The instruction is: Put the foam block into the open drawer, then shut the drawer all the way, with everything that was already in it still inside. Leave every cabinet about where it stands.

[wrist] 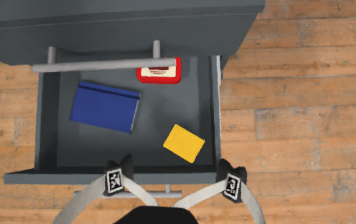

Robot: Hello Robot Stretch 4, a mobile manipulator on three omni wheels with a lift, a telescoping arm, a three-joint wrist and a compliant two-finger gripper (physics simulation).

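Places are measured from the robot's base along level axes (x right, y ahead, z up), in millimetres.
Pixels of known places: hand at its tool point: (pixel 175 174).
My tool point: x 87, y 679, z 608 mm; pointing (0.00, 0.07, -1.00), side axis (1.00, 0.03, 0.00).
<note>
Ahead of a thing's pixels: the offset from my tool point to its top centre. "spot": to the spot under its first point. Level surfaces: height alone.
The yellow foam block @[dz -154, dx +4, dy +28 mm] (pixel 184 143) lies inside the open drawer (pixel 125 150), near its front right corner, turned at an angle. The drawer also holds a blue notebook @[dz -233, dx -177, dy +93 mm] (pixel 105 108) at the left and a red box with a cream label @[dz -223, dx -62, dy +184 mm] (pixel 159 75) at the back, partly hidden by a handle above. My gripper (pixel 175 179) is open and empty, its fingertips wide apart over the drawer's front edge, well above it and on the near side of the block. The drawer's own handle (pixel 145 193) shows partly behind the gripper.
The dark grey cabinet (pixel 125 31) stands at the top of the view, with a bar handle @[spot: dz -67, dx -114, dy +133 mm] (pixel 105 65) on a closed front above the open drawer. It overhangs the drawer's back part. Wooden floor @[dz -636 mm] (pixel 290 120) shows on both sides of the drawer.
</note>
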